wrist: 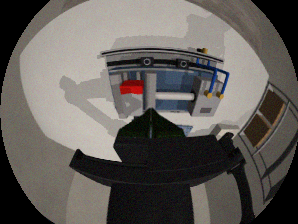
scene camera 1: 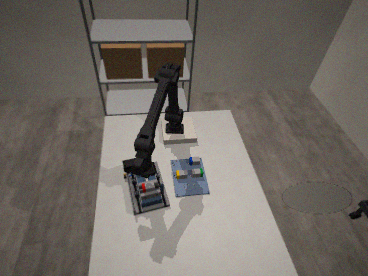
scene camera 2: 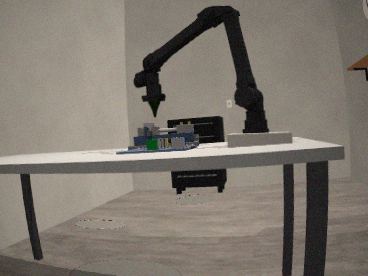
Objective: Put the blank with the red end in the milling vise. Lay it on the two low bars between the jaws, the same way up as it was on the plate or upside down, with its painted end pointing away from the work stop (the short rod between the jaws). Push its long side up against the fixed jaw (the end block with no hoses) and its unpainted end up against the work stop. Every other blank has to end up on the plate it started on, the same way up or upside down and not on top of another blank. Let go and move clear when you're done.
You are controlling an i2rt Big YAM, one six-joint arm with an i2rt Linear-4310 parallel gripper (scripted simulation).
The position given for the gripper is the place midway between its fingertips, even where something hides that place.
In view: the gripper [wrist: 150, 111] and a red-ended blank [wrist: 131, 91].
